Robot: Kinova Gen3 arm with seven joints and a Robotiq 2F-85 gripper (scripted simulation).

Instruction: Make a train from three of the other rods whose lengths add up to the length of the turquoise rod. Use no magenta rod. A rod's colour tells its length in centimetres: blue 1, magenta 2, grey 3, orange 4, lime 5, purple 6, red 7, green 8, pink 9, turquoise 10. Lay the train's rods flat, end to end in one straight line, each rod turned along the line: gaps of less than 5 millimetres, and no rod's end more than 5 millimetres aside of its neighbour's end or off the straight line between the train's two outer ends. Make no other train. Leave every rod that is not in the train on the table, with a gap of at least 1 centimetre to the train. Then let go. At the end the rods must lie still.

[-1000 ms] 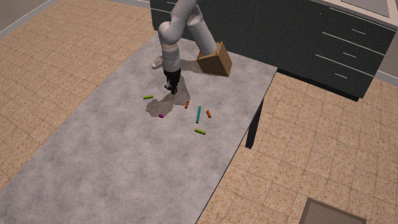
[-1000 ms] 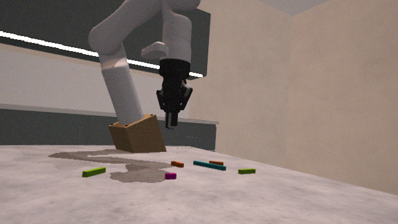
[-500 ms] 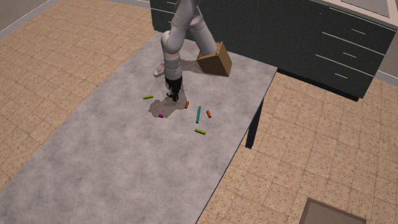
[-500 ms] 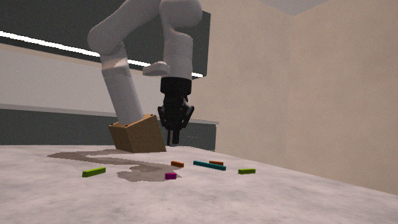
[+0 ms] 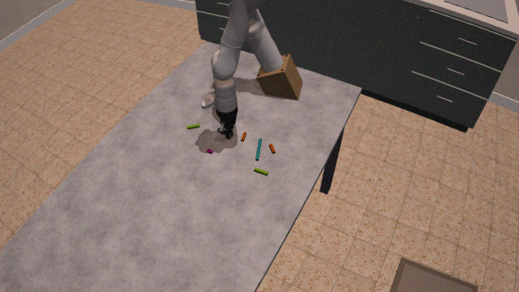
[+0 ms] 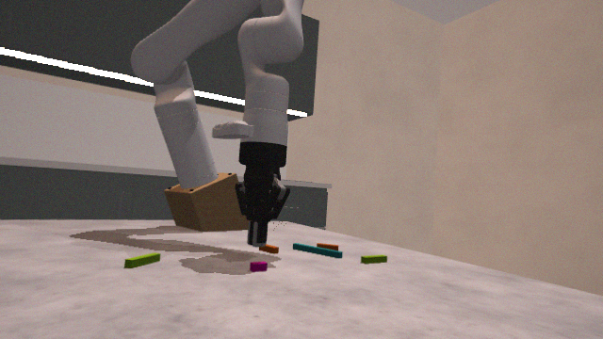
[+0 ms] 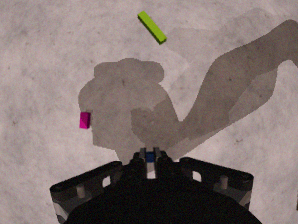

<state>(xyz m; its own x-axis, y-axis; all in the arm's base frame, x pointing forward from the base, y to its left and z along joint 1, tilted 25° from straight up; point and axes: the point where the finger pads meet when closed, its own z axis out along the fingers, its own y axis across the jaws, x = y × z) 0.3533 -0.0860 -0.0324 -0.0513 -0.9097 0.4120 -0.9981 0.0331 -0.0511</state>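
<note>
My gripper is now 20 mm above the blue rod. From my hand the other things lie so: turquoise rod (20 mm ahead, 120 mm to the left, 30 mm below); magenta rod (80 mm ahead, 50 mm to the right, 30 mm below).
</note>
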